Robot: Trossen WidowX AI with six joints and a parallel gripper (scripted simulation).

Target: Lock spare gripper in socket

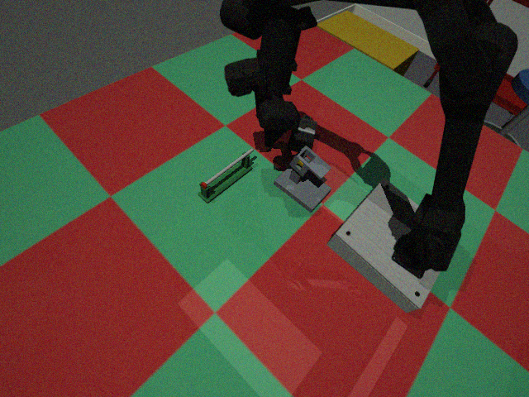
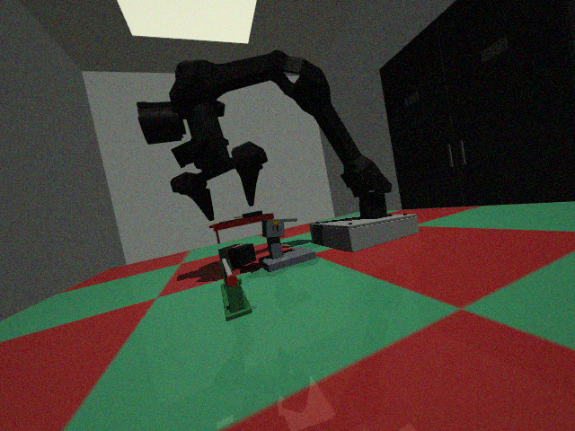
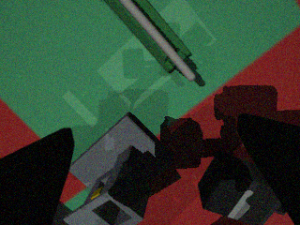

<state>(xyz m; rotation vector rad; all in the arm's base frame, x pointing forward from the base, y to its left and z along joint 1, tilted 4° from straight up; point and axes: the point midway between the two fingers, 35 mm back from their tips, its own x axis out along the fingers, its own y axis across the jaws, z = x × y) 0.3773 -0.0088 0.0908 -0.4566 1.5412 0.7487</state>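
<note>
Now: gripper tip 17 cm to the left of the spare gripper, 11 cm above it and 2 cm past it. Round my gripper tip: socket: 10 cm behind, 8 cm below, 3 cm to the right; narrow green rack: 11 cm below, 7 cm to the left, 4 cm ahead.
</note>
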